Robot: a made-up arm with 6 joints.
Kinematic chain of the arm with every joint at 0, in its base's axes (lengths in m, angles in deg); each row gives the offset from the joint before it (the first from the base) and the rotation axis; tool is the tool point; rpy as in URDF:
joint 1: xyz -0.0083 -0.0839 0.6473 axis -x
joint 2: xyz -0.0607 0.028 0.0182 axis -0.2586 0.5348 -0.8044
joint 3: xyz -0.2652 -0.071 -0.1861 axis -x
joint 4: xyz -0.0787 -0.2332 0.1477 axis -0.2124 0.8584 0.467
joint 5: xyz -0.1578 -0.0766 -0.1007 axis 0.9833 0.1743 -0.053
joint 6: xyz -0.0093 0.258 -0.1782 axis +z
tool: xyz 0.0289 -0.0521 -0.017 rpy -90 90 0
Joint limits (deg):
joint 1: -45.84..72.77
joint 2: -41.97..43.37
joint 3: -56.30..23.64
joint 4: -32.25..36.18
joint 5: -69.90..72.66
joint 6: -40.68..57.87
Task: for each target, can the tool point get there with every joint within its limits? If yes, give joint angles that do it. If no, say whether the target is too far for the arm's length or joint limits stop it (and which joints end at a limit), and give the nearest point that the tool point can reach.
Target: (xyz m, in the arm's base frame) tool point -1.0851 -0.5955 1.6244
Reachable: no: too far | nearest point -0.6604 -0.4162 1.1112 | short by 0.690 m
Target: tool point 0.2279 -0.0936 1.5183
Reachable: no: joint limits stop it (at a limit: joint 1, joint 2, joint 3, joint 4, joint 5) | nearest point -0.1411 -0.5753 1.2219 | short by 0.675 m
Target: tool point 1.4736 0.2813 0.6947
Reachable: no: too far | nearest point 0.1172 0.1170 0.0808 | short by 1.498 m
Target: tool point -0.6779 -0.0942 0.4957
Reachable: yes | joints 22.27 29.64 -1.11 3.77 -0.41 -2.17
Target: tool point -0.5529 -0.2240 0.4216
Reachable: yes | joints -3.60 -10.01 -49.81 19.06 33.94 50.29
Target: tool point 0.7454 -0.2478 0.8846
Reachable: no: joint limits stop it (at a limit: joint 1, joint 2, joint 3, joint 4, joint 5, joint 6) | nearest point 0.1178 -0.5532 0.9325 | short by 0.700 m
